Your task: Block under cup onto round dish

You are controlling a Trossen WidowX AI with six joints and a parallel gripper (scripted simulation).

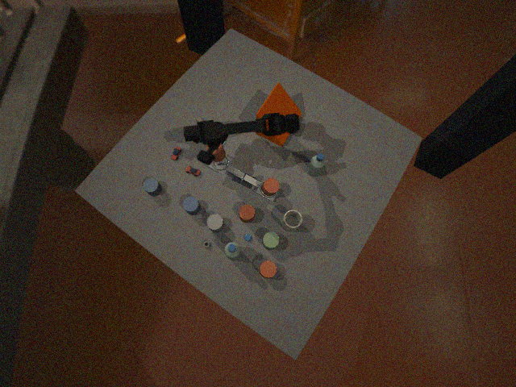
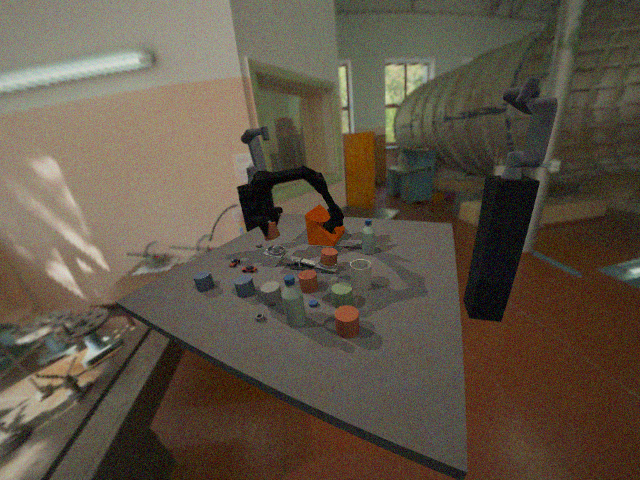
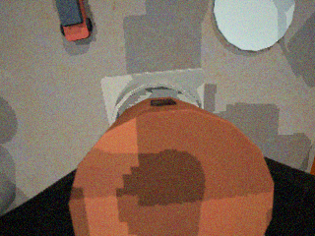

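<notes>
Right now the grey block is 80 mm below my gripper tip and 10 mm to the left of it. Also, from my gripper tip: white cup (430 mm to the left, 120 mm below, 100 mm ahead); balance (140 mm to the left, 130 mm below); pale blue round dish (160 mm below, 130 mm behind, 90 mm to the right).
</notes>
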